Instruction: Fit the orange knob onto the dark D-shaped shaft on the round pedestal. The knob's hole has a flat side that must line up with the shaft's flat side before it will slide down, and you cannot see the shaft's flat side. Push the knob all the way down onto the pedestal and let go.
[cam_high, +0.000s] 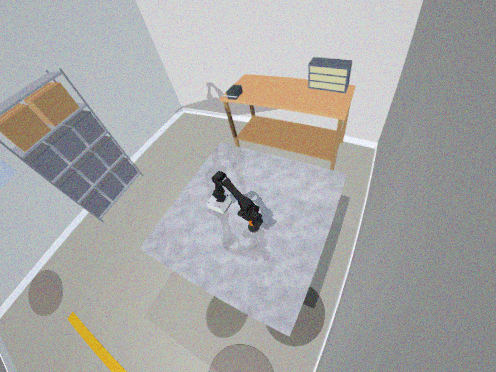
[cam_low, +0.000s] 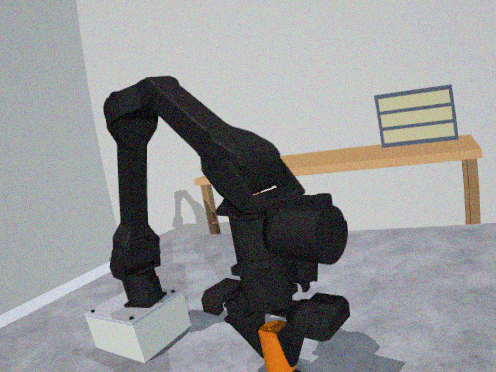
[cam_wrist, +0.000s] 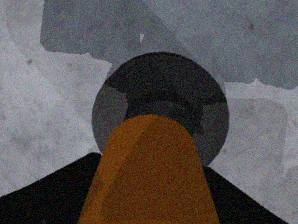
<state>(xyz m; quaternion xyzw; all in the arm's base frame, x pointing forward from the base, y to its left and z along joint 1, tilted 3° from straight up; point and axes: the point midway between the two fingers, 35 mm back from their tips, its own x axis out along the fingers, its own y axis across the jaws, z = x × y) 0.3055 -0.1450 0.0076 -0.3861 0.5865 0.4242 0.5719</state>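
The round dark pedestal is 1 cm ahead of my gripper tip and 4 cm below it. Also, from my gripper tip: orange knob (2 cm above).
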